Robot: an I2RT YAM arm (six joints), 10 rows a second.
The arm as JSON. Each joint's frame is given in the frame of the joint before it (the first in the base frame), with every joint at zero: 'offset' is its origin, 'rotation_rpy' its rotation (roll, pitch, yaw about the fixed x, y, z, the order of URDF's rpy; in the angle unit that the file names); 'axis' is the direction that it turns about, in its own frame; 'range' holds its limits. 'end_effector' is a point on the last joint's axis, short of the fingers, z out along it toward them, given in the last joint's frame.
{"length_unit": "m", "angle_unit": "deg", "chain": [
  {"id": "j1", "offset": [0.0, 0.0, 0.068], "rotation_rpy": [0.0, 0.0, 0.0], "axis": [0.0, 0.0, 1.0], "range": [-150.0, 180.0]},
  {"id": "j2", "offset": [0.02, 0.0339, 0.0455], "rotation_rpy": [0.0, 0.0, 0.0], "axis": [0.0, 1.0, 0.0], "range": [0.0, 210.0]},
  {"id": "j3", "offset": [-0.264, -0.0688, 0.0], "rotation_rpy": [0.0, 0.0, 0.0], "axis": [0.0, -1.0, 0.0], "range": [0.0, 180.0]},
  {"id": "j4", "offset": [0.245, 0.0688, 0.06], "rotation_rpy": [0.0, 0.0, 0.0], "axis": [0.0, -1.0, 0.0], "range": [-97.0, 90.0]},
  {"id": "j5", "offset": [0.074, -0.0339, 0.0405], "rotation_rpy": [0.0, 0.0, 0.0], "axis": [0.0, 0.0, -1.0], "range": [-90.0, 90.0]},
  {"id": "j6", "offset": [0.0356, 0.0, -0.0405], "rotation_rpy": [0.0, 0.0, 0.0], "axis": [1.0, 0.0, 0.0], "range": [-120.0, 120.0]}
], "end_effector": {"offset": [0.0, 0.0, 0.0], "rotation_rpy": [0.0, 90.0, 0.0]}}
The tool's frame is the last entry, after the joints.
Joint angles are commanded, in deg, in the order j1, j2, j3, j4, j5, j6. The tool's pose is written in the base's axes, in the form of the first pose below.
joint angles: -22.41, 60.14, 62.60, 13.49, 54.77, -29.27
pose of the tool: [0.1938 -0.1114 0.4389], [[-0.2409 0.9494 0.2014], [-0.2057 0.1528 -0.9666], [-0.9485 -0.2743 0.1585]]
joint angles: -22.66, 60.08, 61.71, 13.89, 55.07, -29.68
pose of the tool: [0.1940 -0.1126 0.4345], [[-0.2557 0.9473 0.1933], [-0.2005 0.1436 -0.9691], [-0.9457 -0.2865 0.1532]]
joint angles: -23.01, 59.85, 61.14, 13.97, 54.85, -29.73
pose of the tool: [0.1931 -0.1136 0.4322], [[-0.2613 0.9460 0.1916], [-0.1992 0.1414 -0.9697], [-0.9445 -0.2916 0.1515]]
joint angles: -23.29, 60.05, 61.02, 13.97, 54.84, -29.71
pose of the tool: [0.1937 -0.1151 0.4307], [[-0.2668 0.9453 0.1878], [-0.1959 0.1376 -0.9709], [-0.9436 -0.2958 0.1485]]
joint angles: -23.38, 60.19, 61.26, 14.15, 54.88, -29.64
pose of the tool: [0.1938 -0.1155 0.4319], [[-0.2617 0.9473 0.1849], [-0.1968 0.1352 -0.9711], [-0.9449 -0.2906 0.1510]]
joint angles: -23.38, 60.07, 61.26, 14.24, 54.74, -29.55
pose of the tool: [0.1933 -0.1152 0.4325], [[-0.2568 0.9482 0.1868], [-0.1991 0.1372 -0.9703], [-0.9457 -0.2864 0.1536]]
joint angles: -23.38, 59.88, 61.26, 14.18, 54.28, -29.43
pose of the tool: [0.1926 -0.1148 0.4332], [[-0.2521 0.9480 0.1941], [-0.2035 0.1441 -0.9684], [-0.9460 -0.2837 0.1566]]
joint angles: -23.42, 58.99, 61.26, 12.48, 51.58, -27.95
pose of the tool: [0.1902 -0.1128 0.4339], [[-0.2353 0.9418 0.2400], [-0.2155 0.1903 -0.9578], [-0.9477 -0.2770 0.1582]]
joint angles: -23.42, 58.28, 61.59, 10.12, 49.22, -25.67
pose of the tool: [0.1883 -0.1110 0.4347], [[-0.2131 0.9354 0.2820], [-0.2160 0.2364 -0.9473], [-0.9528 -0.2628 0.1517]]
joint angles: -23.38, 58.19, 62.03, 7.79, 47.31, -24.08
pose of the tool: [0.1892 -0.1103 0.4339], [[-0.2105 0.9245 0.3179], [-0.2104 0.2747 -0.9382], [-0.9547 -0.2644 0.1367]]
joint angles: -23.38, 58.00, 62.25, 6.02, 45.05, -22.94
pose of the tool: [0.1897 -0.1095 0.4331], [[-0.2077 0.9106 0.3572], [-0.2102 0.3151 -0.9255], [-0.9553 -0.2673 0.1260]]
